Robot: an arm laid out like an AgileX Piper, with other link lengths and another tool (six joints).
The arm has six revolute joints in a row. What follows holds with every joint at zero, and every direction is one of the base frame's. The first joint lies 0.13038 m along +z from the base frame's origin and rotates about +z. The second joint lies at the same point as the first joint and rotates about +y. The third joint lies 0.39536 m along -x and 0.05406 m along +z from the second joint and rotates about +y. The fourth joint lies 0.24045 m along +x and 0.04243 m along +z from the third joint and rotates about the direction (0.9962, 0, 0.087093). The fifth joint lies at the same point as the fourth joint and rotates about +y. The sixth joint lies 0.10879 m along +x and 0.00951 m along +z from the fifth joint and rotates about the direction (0.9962, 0, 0.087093). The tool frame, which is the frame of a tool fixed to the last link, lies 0.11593 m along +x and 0.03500 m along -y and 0.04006 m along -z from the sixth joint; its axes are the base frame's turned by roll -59.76, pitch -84.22 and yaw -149.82 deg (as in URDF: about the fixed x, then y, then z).
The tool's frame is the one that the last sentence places.
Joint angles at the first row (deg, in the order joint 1, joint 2, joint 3, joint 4, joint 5, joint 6):
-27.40, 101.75, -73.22, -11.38, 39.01, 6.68
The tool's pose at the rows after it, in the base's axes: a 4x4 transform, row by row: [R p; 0 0 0 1], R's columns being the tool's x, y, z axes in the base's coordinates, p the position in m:
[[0.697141, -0.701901, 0.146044, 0.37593], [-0.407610, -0.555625, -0.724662, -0.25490], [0.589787, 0.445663, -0.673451, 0.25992], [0, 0, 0, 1]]
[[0.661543, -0.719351, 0.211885, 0.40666], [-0.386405, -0.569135, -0.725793, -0.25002], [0.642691, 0.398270, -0.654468, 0.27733], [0, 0, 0, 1]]
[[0.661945, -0.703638, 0.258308, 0.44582], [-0.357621, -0.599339, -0.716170, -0.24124], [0.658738, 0.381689, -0.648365, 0.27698], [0, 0, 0, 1]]
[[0.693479, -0.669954, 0.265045, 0.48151], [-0.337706, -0.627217, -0.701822, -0.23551], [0.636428, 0.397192, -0.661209, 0.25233], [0, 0, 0, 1]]
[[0.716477, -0.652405, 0.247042, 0.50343], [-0.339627, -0.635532, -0.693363, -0.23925], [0.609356, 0.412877, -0.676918, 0.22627], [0, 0, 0, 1]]
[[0.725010, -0.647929, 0.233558, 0.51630], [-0.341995, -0.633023, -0.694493, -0.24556], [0.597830, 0.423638, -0.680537, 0.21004], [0, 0, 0, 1]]
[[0.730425, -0.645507, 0.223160, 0.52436], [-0.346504, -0.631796, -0.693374, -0.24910], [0.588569, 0.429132, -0.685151, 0.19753], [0, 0, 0, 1]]
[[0.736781, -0.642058, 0.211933, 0.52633], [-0.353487, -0.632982, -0.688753, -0.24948], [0.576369, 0.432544, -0.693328, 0.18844], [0, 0, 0, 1]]
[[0.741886, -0.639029, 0.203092, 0.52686], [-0.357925, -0.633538, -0.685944, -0.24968], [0.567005, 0.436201, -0.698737, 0.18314], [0, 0, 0, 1]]
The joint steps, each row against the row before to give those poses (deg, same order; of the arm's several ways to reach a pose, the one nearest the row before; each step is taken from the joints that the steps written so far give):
0.51, -1.42, -6.47, 2.10, -0.19, 0.45
1.65, 1.18, -4.73, 1.45, -0.42, 0.00
2.62, 3.83, -5.59, 0.54, 0.51, 0.00
2.13, 5.69, -4.64, -0.21, 0.65, 0.00
0.50, 4.91, -3.70, -0.14, 0.81, 0.07
0.00, 3.14, -2.54, -0.56, 0.30, 0.37
0.00, 2.14, -1.57, -0.26, 0.13, 0.32
0.00, 1.06, -0.35, 0.07, 0.16, 0.19
0.00, 0.62, -0.27, 0.00, 0.30, 0.11

